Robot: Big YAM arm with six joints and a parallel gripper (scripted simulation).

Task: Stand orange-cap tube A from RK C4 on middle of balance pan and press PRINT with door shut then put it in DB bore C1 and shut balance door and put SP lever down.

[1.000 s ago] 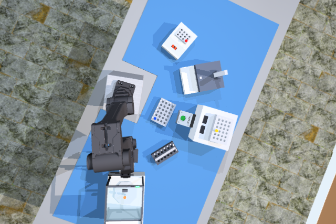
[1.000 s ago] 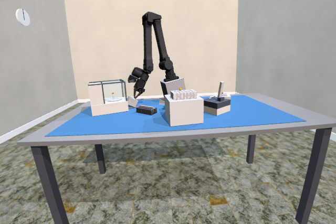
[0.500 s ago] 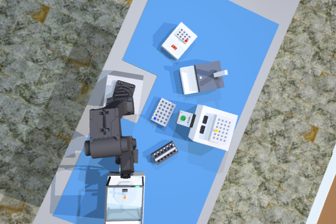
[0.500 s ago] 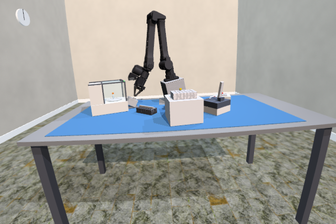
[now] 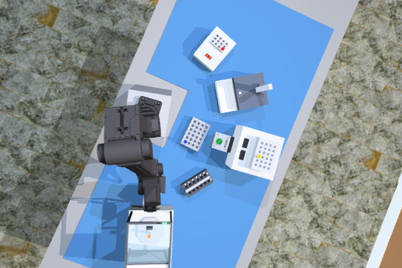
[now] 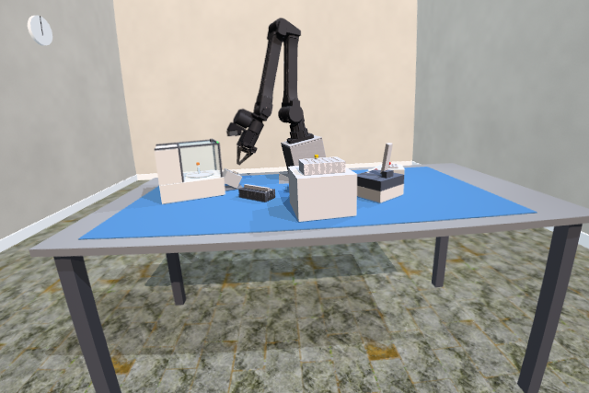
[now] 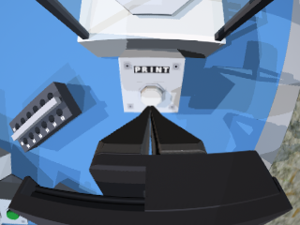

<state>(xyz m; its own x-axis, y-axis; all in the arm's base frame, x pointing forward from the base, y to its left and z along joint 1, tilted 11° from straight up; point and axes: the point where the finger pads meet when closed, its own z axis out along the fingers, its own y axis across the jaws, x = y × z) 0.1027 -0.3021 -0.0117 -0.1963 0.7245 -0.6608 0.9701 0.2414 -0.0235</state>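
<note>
Now: hand 2 cm to the left of the white key and 4 cm above it. The rest, counted from my hand: tube rack RK (11 cm ahead, 26 cm to the left, 9 cm below); then balance door (3 cm ahead, 13 cm to the right, 10 cm above); then black magnet block (18 cm ahead, 6 cm to the left, 9 cm below).
</note>
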